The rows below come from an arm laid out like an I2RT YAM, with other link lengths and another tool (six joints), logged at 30 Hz.
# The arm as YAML. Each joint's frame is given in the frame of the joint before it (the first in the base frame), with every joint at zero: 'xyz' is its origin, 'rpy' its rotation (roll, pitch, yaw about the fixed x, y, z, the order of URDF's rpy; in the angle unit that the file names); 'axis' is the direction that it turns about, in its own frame. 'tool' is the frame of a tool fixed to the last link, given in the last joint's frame.
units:
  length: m
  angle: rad
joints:
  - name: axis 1
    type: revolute
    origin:
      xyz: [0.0, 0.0, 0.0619]
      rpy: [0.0, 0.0, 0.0]
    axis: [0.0, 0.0, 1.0]
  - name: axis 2
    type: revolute
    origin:
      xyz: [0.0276, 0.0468, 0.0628]
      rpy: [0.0, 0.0, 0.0]
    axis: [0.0, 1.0, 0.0]
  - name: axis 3
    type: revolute
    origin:
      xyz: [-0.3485, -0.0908, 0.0]
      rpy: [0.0, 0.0, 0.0]
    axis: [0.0, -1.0, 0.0]
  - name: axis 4
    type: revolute
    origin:
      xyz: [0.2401, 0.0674, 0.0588]
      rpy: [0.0, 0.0, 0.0]
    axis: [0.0, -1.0, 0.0]
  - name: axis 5
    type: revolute
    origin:
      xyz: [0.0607, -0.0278, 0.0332]
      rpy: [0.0, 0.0, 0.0]
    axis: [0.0, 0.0, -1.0]
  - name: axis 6
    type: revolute
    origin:
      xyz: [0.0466, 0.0, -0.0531]
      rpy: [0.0, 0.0, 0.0]
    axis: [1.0, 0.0, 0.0]
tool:
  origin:
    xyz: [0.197, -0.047, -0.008]
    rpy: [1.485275, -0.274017, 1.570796]
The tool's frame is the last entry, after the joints.
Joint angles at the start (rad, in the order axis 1, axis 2, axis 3, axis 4, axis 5, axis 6): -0.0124, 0.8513, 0.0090, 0.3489, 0.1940, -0.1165
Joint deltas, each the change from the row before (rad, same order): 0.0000, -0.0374, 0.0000, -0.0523, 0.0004, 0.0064; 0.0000, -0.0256, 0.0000, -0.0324, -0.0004, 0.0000; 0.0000, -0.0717, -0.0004, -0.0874, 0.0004, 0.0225; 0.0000, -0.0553, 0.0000, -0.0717, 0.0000, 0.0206; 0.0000, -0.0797, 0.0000, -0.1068, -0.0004, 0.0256; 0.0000, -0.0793, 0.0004, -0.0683, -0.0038, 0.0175; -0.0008, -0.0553, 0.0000, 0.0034, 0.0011, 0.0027; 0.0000, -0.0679, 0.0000, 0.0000, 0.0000, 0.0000; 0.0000, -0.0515, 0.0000, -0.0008, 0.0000, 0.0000; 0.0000, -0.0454, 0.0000, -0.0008, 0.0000, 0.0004; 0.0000, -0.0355, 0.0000, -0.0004, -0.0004, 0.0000; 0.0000, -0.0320, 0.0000, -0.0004, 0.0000, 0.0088; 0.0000, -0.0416, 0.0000, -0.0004, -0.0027, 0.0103
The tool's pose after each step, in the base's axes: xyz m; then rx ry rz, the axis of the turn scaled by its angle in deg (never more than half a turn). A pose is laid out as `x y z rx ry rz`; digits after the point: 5 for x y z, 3 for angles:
0.23862 -0.10112 0.08454 96.461 71.599 50.184
0.23446 -0.10098 0.08206 96.709 71.874 49.919
0.22268 -0.10085 0.07447 98.304 71.431 49.869
0.21298 -0.10064 0.06723 99.824 71.079 49.749
0.19862 -0.10024 0.05564 101.961 70.870 49.286
0.19198 -0.09917 0.05256 102.320 69.762 50.475
0.19605 -0.09961 0.06258 100.250 67.409 53.076
0.19987 -0.09966 0.07424 97.647 64.920 56.006
0.20213 -0.09969 0.08303 95.670 63.047 58.133
0.20374 -0.09971 0.09082 93.924 61.371 59.976
0.20482 -0.09963 0.09702 92.520 60.078 61.407
0.20547 -0.09958 0.10224 91.601 58.515 62.957
0.20636 -0.09889 0.10907 90.306 56.653 65.051

